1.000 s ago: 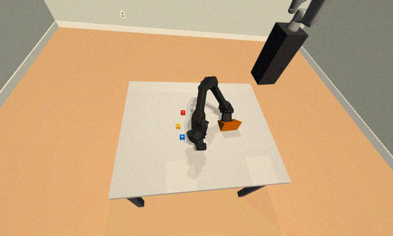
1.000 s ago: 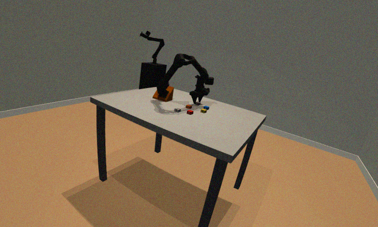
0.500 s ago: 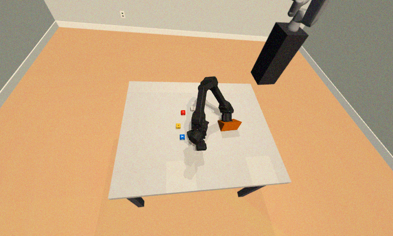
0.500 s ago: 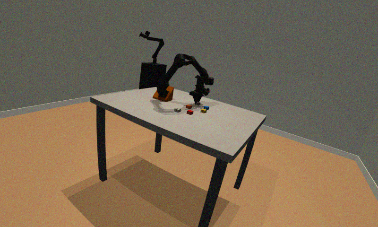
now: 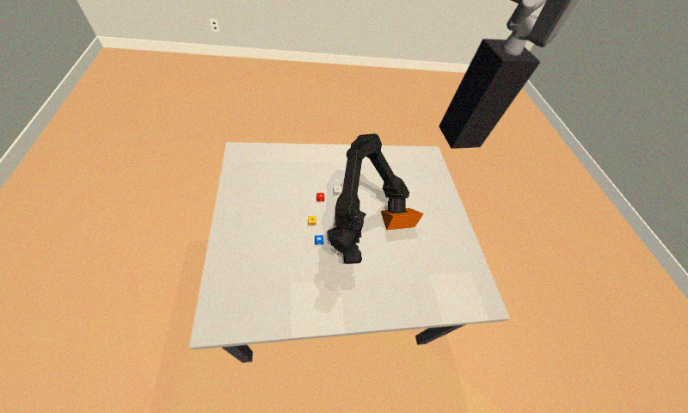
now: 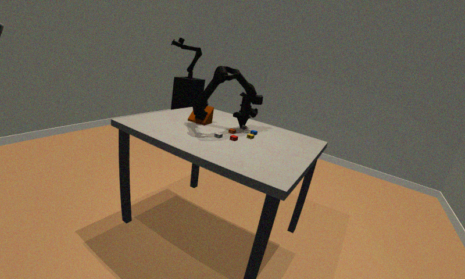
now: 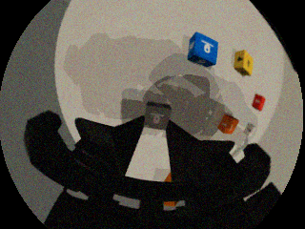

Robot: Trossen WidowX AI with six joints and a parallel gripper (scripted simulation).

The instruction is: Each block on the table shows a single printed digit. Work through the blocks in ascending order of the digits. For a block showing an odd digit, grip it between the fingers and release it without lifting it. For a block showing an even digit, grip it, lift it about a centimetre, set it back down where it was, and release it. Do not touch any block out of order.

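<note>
Right now the white block is 29 cm to the right of my gripper tip and 1 cm behind it. From my gripper tip the other things lie so: orange block: 15 cm to the right; then grey block: 1 cm ahead; then blue block: 10 cm ahead, 5 cm to the right.
</note>
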